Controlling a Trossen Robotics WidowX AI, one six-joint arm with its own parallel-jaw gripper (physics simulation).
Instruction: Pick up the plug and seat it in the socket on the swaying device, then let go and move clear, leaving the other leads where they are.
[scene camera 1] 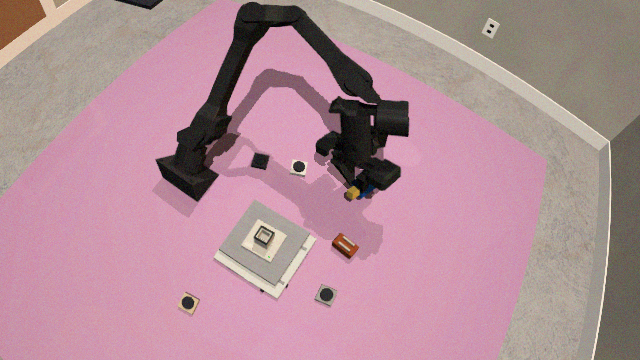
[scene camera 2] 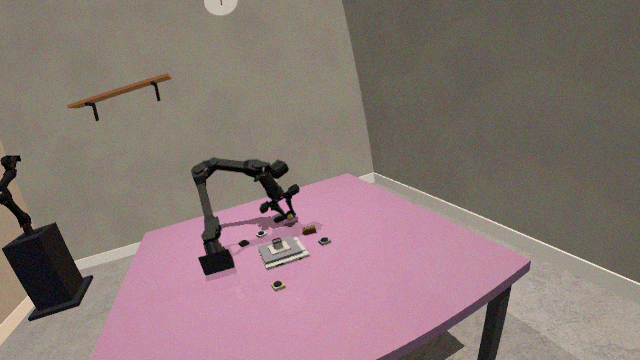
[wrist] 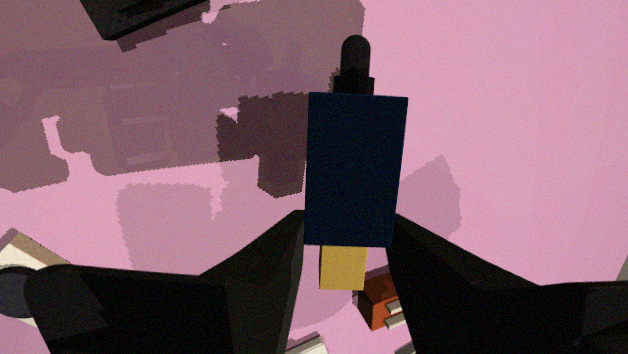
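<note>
The plug (wrist: 356,170) has a dark blue body, a yellow tip and a black cable stub at its other end. My gripper (scene camera 1: 358,184) (scene camera 2: 288,215) (wrist: 344,223) is shut on the plug's body and holds it above the table, behind the device. The yellow tip (scene camera 1: 353,192) (wrist: 343,268) points toward the device side. The device (scene camera 1: 290,254) (scene camera 2: 269,257) is a grey plate on a white base. The socket (scene camera 1: 264,235) (scene camera 2: 277,242), a dark-rimmed square opening, stands on a cream pad on it. In the wrist view a white corner of the device shows at the bottom edge, and the socket does not show.
An orange-red block with two pale bars (scene camera 1: 345,245) (scene camera 2: 309,229) (wrist: 381,302) lies right of the device. Small square pads with dark discs stand around it: white (scene camera 1: 299,167), grey (scene camera 1: 326,295), tan (scene camera 1: 188,303). A black square (scene camera 1: 260,161) lies near the arm's base.
</note>
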